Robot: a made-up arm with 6 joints. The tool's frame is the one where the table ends. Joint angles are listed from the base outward.
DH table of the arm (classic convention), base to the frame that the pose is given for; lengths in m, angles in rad. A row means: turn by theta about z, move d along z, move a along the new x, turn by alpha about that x. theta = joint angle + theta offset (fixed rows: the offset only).
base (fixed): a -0.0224, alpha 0, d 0, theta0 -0.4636
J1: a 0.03, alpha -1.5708, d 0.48, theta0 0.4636
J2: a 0.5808, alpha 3.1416, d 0, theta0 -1.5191
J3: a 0, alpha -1.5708, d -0.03, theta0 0.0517
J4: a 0.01, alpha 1.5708, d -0.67, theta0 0
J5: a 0.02, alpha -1.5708, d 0.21, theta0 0
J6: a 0, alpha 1.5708, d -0.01, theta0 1.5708
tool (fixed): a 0, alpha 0, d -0.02, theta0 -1.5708
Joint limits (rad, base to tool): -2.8..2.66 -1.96..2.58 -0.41..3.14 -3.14..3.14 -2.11..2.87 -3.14..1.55
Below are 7 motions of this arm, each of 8 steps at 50 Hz.
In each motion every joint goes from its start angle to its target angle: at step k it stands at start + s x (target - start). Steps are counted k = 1, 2, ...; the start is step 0. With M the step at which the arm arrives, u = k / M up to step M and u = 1 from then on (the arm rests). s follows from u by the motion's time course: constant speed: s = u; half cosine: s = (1 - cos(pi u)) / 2; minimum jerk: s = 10 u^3 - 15 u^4 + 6 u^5.
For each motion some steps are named. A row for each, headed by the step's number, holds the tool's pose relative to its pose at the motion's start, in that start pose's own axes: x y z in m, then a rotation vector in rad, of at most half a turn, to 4 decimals.
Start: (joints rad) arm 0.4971 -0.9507 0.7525 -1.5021 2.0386 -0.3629
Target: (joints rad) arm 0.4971 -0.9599 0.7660 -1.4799 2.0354 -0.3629
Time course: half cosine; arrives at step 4
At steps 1, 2, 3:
1: 0.0007 0.0025 -0.0015 0.0044 0.0007 0.0012
2: 0.0024 0.0084 -0.0050 0.0151 0.0024 0.0042
3: 0.0042 0.0145 -0.0085 0.0258 0.0041 0.0073

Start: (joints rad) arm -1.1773 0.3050 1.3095 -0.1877 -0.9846 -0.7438
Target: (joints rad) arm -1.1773 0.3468 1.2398 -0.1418 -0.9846 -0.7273
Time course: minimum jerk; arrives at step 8
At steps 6, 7, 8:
6: 0.0652 -0.0430 -0.0224 -0.0237 0.0439 -0.0984
7: 0.0714 -0.0473 -0.0247 -0.0262 0.0483 -0.1079
8: 0.0725 -0.0481 -0.0252 -0.0266 0.0491 -0.1096

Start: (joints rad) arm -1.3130 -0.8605 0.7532 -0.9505 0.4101 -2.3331
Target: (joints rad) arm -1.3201 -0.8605 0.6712 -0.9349 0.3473 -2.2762
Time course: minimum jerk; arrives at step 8
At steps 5, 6, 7, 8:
5: -0.0152 0.0081 0.0334 -0.0746 -0.0826 -0.0334
6: -0.0191 0.0102 0.0411 -0.0920 -0.1021 -0.0417
7: -0.0211 0.0113 0.0451 -0.1008 -0.1121 -0.0460
8: -0.0215 0.0115 0.0458 -0.1025 -0.1139 -0.0467

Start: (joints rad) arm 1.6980 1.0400 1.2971 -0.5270 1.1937 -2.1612
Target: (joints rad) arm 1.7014 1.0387 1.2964 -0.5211 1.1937 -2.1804
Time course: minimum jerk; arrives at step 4
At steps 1, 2, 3, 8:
1: 0.0000 -0.0002 -0.0003 0.0021 0.0004 -0.0004
2: 0.0001 -0.0011 -0.0016 0.0101 0.0021 -0.0021
3: 0.0001 -0.0020 -0.0029 0.0182 0.0038 -0.0038
8: 0.0001 -0.0022 -0.0033 0.0203 0.0042 -0.0042

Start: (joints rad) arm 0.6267 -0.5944 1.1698 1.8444 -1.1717 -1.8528
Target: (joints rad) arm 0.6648 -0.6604 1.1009 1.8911 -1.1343 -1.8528
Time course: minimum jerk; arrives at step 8
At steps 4, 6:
4: 0.0077 -0.0056 0.0167 -0.0041 0.0012 0.0159
6: 0.0139 -0.0107 0.0298 -0.0074 0.0022 0.0286

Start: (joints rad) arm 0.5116 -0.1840 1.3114 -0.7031 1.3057 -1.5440
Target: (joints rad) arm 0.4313 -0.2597 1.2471 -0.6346 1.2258 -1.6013
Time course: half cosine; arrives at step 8
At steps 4, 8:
4: 0.0301 0.0136 -0.0182 0.0090 0.0721 -0.0328
8: 0.0584 0.0277 -0.0389 0.0151 0.1424 -0.0676

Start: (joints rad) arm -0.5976 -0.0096 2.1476 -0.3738 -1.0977 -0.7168
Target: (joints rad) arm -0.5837 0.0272 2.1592 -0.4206 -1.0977 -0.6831
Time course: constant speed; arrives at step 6
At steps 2, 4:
2: 0.0099 -0.0116 -0.0047 0.0025 0.0149 0.0068
4: 0.0198 -0.0231 -0.0096 0.0051 0.0296 0.0137

